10 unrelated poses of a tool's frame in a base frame.
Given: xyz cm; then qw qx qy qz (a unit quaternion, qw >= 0).
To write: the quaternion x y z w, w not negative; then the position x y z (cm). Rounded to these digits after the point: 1 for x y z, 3 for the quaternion.
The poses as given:
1: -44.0 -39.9 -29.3 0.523 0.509 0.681 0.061
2: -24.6 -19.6 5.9 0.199 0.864 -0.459 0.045
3: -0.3 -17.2 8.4 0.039 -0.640 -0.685 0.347
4: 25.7 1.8 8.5 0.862 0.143 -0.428 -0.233
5: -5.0 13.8 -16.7 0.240 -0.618 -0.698 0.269
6: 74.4 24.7 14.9 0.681 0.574 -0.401 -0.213
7: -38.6 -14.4 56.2 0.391 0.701 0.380 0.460
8: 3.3 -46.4 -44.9 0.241 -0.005 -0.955 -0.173
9: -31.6 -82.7 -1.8 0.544 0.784 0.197 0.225
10: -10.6 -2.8 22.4 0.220 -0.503 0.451 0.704
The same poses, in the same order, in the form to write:
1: 0.509 0.681 0.061 0.523 -44.0 -39.9 -29.3
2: 0.864 -0.459 0.045 0.199 -24.6 -19.6 5.9
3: -0.640 -0.685 0.347 0.039 -0.3 -17.2 8.4
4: 0.143 -0.428 -0.233 0.862 25.7 1.8 8.5
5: -0.618 -0.698 0.269 0.240 -5.0 13.8 -16.7
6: 0.574 -0.401 -0.213 0.681 74.4 24.7 14.9
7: 0.701 0.380 0.460 0.391 -38.6 -14.4 56.2
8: -0.005 -0.955 -0.173 0.241 3.3 -46.4 -44.9
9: 0.784 0.197 0.225 0.544 -31.6 -82.7 -1.8
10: -0.503 0.451 0.704 0.220 -10.6 -2.8 22.4
